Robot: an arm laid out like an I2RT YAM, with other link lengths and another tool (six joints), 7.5 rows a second.
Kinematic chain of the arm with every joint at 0, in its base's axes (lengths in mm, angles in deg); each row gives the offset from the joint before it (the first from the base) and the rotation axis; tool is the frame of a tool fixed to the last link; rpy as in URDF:
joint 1: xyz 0 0 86.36 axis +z
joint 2: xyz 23.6 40 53.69 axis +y
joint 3: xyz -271.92 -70.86 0 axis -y
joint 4: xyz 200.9 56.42 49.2 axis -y
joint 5: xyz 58.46 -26.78 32 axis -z
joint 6: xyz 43.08 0 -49 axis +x
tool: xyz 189 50 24 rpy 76.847 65.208 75.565
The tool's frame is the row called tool.
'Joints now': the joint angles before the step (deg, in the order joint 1, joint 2, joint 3, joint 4, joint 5, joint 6). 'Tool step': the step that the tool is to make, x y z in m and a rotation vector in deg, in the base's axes. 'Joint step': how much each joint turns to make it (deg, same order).
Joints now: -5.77 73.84 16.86 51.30 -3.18 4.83
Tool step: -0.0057 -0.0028 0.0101 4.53 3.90 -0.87
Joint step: 0.02 -7.53 6.11 -17.75 0.33 4.20
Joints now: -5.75 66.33 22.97 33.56 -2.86 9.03
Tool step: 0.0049 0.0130 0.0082 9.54 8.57 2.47
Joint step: 0.07 -1.08 12.96 -22.84 -4.45 7.81
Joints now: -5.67 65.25 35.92 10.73 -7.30 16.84
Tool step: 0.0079 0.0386 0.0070 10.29 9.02 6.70
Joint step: 1.86 5.14 13.19 -16.52 -8.16 7.00
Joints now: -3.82 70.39 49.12 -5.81 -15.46 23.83
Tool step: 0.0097 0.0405 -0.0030 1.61 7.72 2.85
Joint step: 8.27 6.06 11.44 -12.10 3.82 4.28
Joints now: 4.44 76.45 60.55 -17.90 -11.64 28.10
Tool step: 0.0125 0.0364 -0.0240 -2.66 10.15 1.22
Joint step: 8.13 9.98 13.68 -13.64 6.07 3.47
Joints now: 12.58 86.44 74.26 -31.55 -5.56 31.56
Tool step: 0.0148 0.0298 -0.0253 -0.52 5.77 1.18
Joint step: 4.14 8.68 7.65 -4.44 1.34 2.81
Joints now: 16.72 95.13 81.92 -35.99 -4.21 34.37
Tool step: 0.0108 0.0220 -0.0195 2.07 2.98 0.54
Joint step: 1.71 5.33 2.43 0.91 -1.46 2.75
